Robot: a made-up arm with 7 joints.
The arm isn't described. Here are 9 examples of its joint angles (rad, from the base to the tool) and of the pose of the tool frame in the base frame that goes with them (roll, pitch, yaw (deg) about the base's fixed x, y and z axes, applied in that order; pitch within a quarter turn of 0, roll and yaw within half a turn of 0; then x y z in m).
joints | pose
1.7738 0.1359 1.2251 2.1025 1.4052 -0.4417 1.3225 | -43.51 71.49 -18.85 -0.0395 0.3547 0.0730
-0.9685 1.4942 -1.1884 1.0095 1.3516 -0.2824 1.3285 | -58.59 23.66 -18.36 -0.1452 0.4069 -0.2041
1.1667 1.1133 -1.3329 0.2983 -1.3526 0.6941 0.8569 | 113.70 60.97 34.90 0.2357 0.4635 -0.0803
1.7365 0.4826 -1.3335 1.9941 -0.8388 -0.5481 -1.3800 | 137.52 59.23 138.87 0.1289 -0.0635 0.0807
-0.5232 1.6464 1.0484 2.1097 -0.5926 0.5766 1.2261 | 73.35 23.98 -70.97 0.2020 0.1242 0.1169
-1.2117 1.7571 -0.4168 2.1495 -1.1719 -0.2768 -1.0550 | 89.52 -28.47 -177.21 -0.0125 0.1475 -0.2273
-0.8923 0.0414 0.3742 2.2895 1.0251 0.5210 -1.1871 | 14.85 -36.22 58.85 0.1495 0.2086 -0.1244
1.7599 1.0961 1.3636 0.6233 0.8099 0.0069 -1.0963 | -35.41 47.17 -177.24 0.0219 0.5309 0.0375
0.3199 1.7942 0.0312 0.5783 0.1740 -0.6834 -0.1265 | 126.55 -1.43 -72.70 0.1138 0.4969 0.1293
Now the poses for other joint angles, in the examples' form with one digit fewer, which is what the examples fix.
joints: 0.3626 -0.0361 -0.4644 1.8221 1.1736 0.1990 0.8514
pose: -171.6 -32.5 67.6 0.246 0.014 0.016
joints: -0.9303 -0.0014 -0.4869 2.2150 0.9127 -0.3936 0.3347
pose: -103.5 -18.4 87.6 0.131 0.033 -0.143
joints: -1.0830 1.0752 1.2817 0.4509 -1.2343 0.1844 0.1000
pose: 86.1 57.9 7.0 -0.059 0.531 -0.070
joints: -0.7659 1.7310 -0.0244 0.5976 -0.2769 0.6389 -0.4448
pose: 141.8 56.9 10.2 0.149 0.500 -0.066
